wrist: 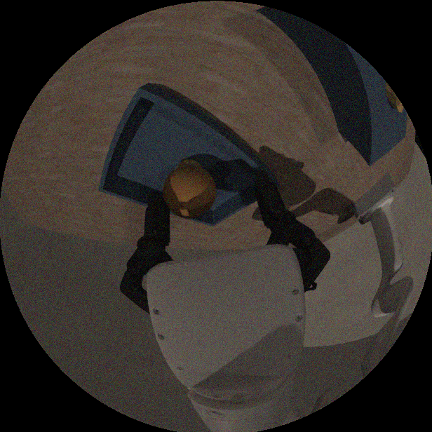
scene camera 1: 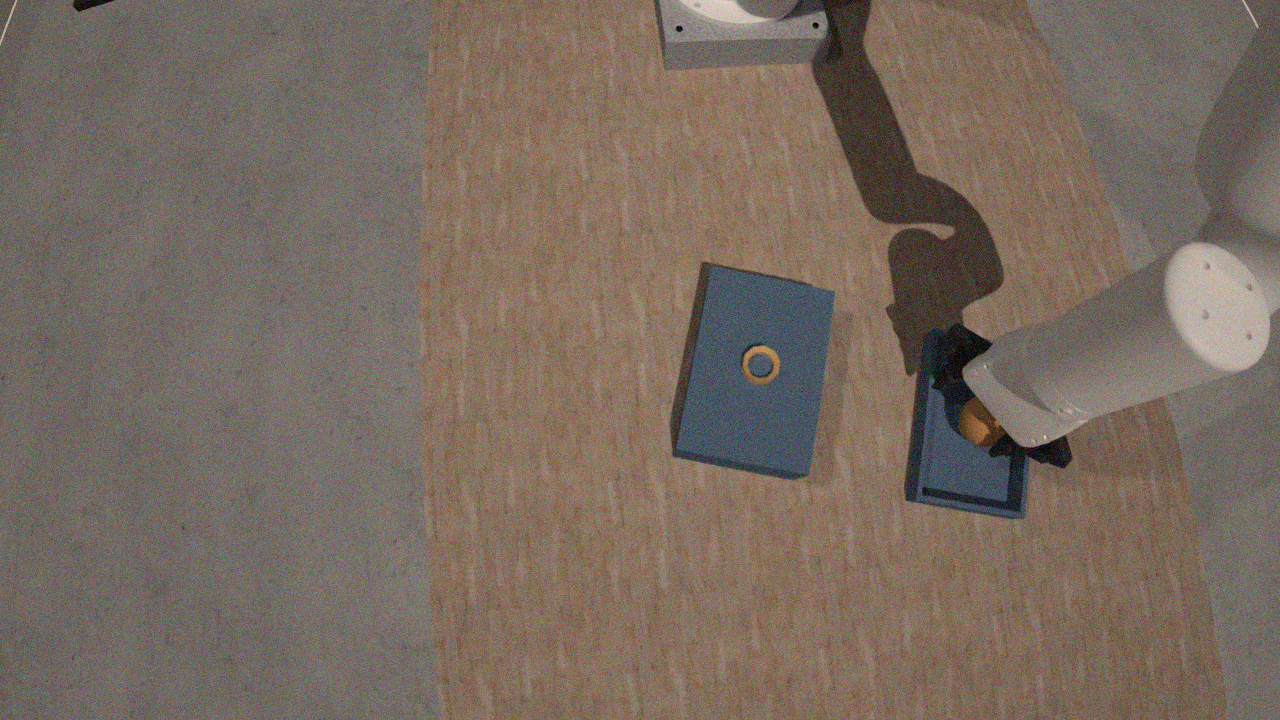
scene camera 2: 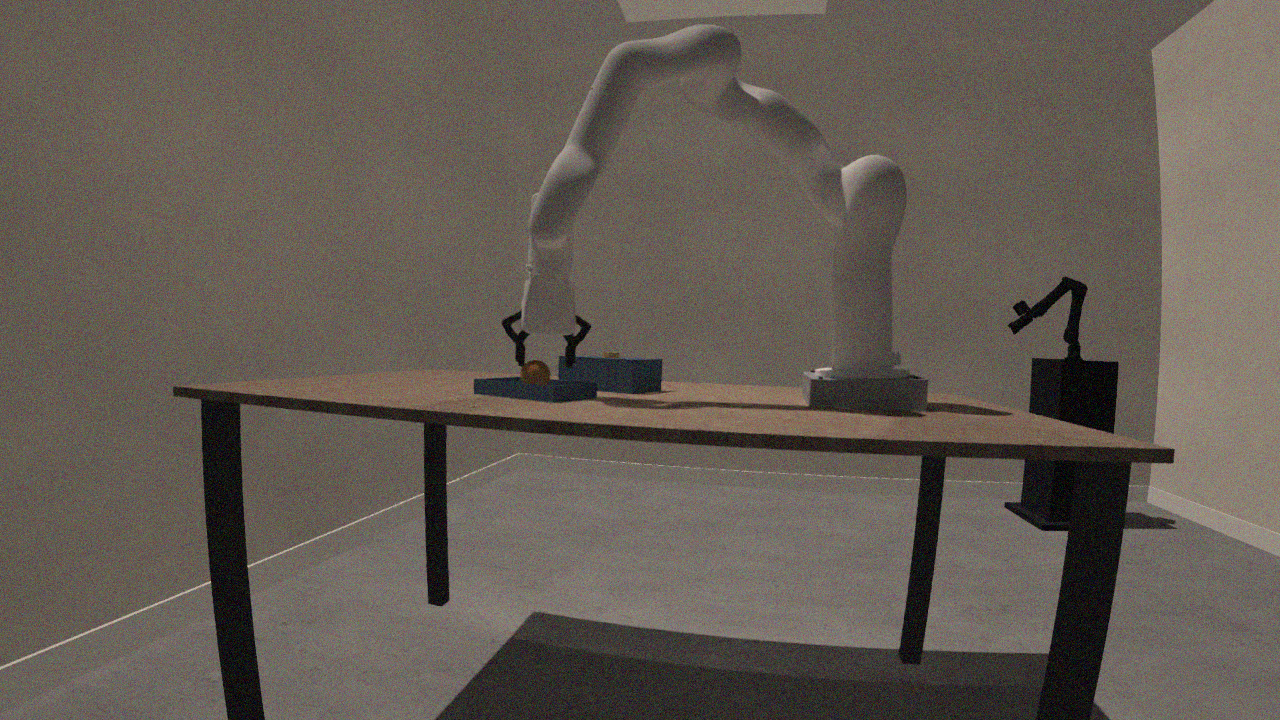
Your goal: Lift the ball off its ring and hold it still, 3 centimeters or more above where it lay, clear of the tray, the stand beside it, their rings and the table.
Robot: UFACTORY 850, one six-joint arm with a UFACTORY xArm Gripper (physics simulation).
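The orange ball rests in the shallow blue tray. The ring under it cannot be made out. My gripper is open and empty, pointing down, with its fingertips at about the height of the ball's top in scene camera 2. The ball appears between the two fingers, nearer the left one in the wrist view. My wrist covers part of the ball and tray in scene camera 1. The taller blue stand bears an empty orange ring.
The stand is beside the tray, left of it in scene camera 1, with a gap of table between them. The arm's grey base is on the same table. A black arm on a black pedestal stands beyond the table.
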